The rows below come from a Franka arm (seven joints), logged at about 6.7 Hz.
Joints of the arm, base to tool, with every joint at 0 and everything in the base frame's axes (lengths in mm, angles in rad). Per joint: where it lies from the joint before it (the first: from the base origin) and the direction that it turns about. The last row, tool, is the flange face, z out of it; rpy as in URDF.
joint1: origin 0.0 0.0 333.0 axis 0 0 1
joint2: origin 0.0 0.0 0.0 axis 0 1 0
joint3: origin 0.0 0.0 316.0 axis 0 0 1
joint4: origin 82.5 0.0 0.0 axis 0 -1 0
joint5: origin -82.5 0.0 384.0 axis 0 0 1
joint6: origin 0.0 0.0 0.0 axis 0 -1 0
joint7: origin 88.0 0.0 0.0 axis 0 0 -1
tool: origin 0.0 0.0 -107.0 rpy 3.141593 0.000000 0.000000
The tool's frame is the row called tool.
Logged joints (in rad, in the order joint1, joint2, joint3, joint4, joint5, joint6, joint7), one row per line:
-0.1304 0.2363 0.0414 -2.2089 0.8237 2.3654 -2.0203
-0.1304 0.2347 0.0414 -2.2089 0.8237 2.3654 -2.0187
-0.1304 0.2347 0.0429 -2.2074 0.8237 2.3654 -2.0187
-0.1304 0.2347 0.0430 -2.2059 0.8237 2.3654 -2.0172
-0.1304 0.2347 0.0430 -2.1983 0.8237 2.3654 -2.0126
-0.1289 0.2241 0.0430 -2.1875 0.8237 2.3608 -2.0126
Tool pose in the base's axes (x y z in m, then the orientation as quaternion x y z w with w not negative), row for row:
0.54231 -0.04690 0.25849 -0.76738 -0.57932 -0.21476 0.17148
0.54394 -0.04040 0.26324 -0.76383 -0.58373 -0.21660 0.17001
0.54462 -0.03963 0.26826 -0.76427 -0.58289 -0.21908 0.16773
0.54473 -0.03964 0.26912 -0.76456 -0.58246 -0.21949 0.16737
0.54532 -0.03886 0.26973 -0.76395 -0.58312 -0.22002 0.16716
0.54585 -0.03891 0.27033 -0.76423 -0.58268 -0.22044 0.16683
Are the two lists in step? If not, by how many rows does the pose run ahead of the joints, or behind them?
The pose runs 2 rows behind the joints: the pose in row i belongs to the joints in row i - 2.
